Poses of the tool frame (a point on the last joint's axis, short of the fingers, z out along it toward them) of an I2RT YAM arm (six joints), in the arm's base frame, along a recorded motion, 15 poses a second.
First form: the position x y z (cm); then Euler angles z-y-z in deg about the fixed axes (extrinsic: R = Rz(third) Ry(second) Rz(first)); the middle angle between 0 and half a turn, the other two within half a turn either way.
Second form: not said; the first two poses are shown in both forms.
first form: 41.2, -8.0, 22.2, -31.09, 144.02, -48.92
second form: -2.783, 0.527, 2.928, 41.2, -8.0, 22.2
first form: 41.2, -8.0, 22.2, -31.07, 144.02, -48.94
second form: -2.783, 0.527, 2.927, 41.2, -8.0, 22.2
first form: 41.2, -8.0, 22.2, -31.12, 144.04, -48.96
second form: -2.783, 0.527, 2.928, 41.2, -8.0, 22.2
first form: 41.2, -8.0, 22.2, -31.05, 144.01, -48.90
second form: -2.783, 0.528, 2.928, 41.2, -8.0, 22.2
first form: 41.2, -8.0, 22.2, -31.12, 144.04, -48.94
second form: -2.783, 0.527, 2.928, 41.2, -8.0, 22.2
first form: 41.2, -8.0, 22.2, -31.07, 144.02, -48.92
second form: -2.783, 0.527, 2.928, 41.2, -8.0, 22.2
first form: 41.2, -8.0, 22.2, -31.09, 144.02, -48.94
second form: -2.783, 0.527, 2.928, 41.2, -8.0, 22.2
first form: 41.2, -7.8, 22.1, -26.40, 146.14, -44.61
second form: -2.852, 0.523, 2.902, 41.2, -7.8, 22.1
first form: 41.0, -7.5, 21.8, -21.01, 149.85, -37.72
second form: -2.936, 0.488, 2.901, 41.0, -7.5, 21.8
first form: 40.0, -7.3, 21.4, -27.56, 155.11, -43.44
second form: -2.930, 0.382, 2.906, 40.0, -7.3, 21.4
